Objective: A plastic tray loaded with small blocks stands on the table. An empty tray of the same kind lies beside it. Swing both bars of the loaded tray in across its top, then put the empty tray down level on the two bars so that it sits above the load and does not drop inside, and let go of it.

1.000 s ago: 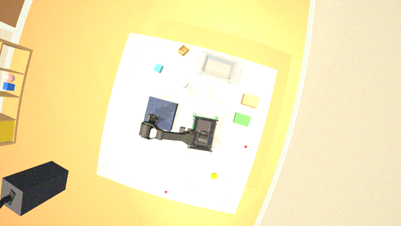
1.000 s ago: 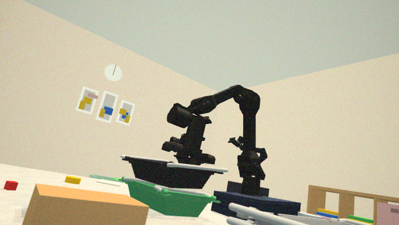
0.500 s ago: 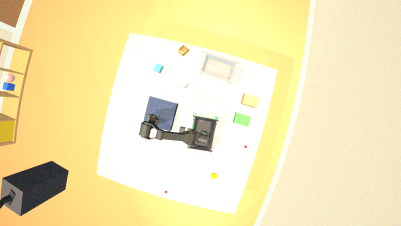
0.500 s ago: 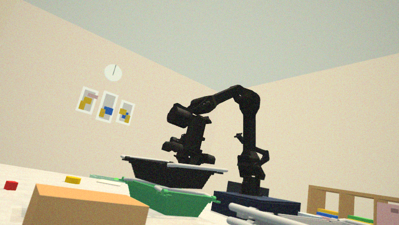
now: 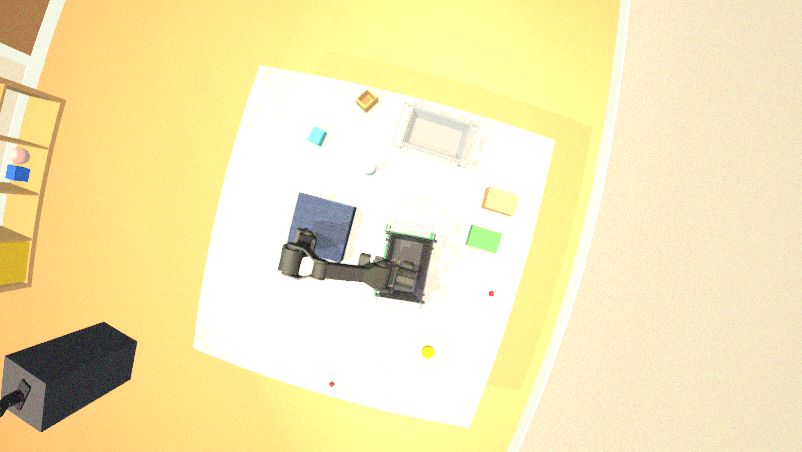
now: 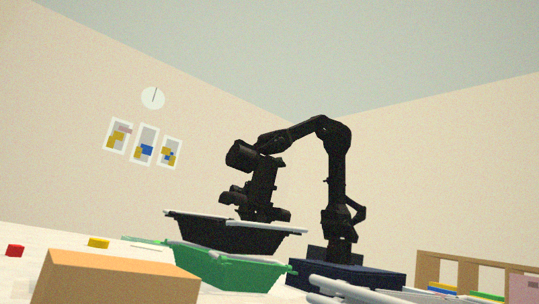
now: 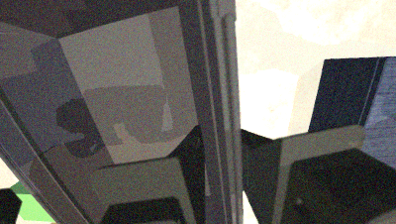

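Now: the black tray 60 mm ahead of my gripper tip, 10 mm to the left of it and 30 mm above it. The rest, counted from my gripper tip: green block (310 mm ahead, 210 mm to the left, 70 mm below); red bit (430 mm ahead, 20 mm to the left, 80 mm below); yellow disc (280 mm ahead, 300 mm to the right, 80 mm below).
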